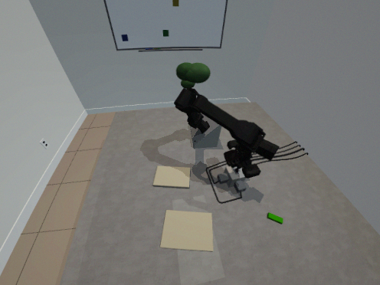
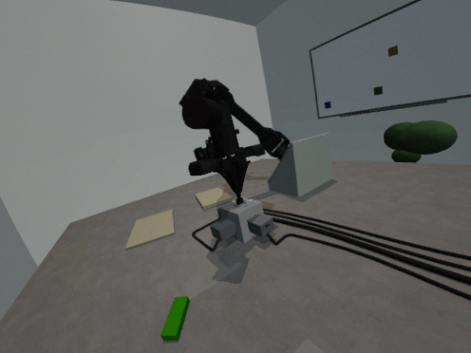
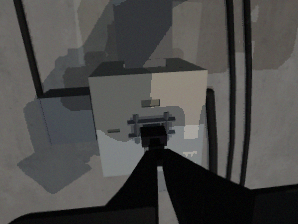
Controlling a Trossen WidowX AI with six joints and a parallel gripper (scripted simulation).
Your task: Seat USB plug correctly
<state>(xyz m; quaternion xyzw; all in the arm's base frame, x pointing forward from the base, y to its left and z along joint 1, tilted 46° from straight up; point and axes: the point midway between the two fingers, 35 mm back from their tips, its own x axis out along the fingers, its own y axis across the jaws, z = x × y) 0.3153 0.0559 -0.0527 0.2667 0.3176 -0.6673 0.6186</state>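
Now: gripper tip 20 mm above the black USB plug. The rest, counted from my gripper tip: green block 220 mm ahead, 110 mm to the left, 100 mm below.
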